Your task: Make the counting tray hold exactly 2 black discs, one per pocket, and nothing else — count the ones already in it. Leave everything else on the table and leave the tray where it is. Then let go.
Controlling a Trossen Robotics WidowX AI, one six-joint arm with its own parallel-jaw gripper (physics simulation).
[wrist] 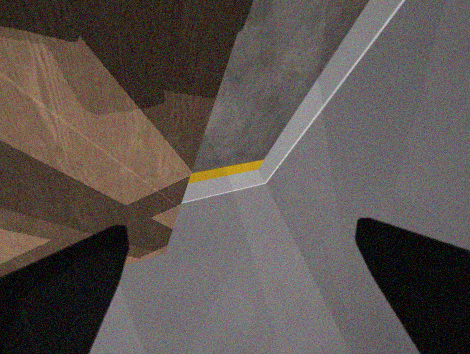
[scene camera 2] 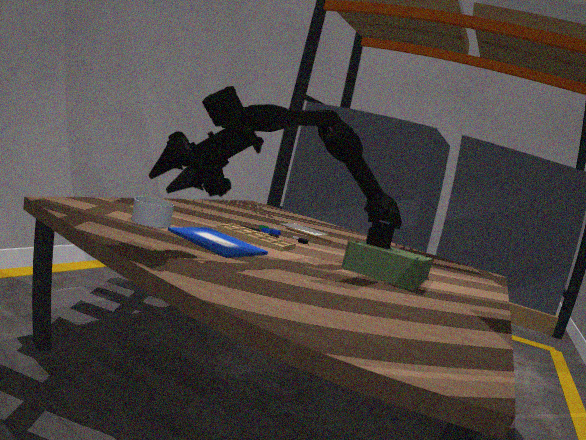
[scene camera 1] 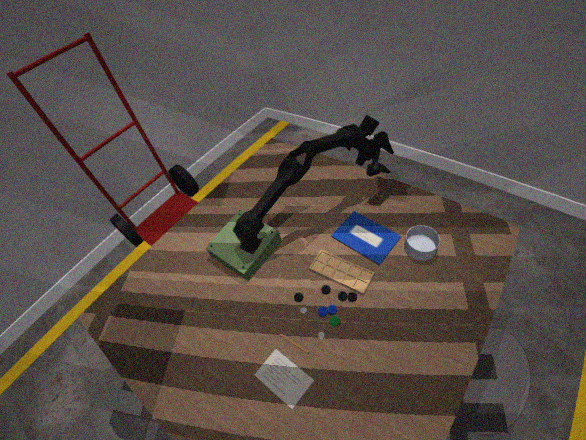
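Observation:
The wooden counting tray [scene camera 1: 342, 271] [scene camera 2: 257, 236] lies flat on the table, its pockets in two rows; no disc shows in them in scene camera 1. Several black discs lie loose beside the tray: one black disc [scene camera 1: 326, 289] close to its edge, another black disc [scene camera 1: 298, 297] to the left, and a pair, a black disc [scene camera 1: 342, 296] and a black disc [scene camera 1: 352, 297], side by side. My gripper [scene camera 1: 391, 161] [scene camera 2: 159, 184] [wrist: 244, 232] is open and empty, high above the table's far part, beyond the blue booklet and well away from the tray and discs.
A blue booklet [scene camera 1: 348, 234] [scene camera 2: 187, 235] and a round clear container [scene camera 1: 422, 244] [scene camera 2: 152, 212] lie beyond the tray. Blue discs [scene camera 1: 322, 311] [scene camera 1: 332, 310], a green disc [scene camera 1: 335, 321], whitish discs [scene camera 1: 303, 310] [scene camera 1: 321, 335], a thin stick [scene camera 1: 294, 343] and a printed paper [scene camera 1: 284, 378] [scene camera 2: 304, 229] lie nearer.

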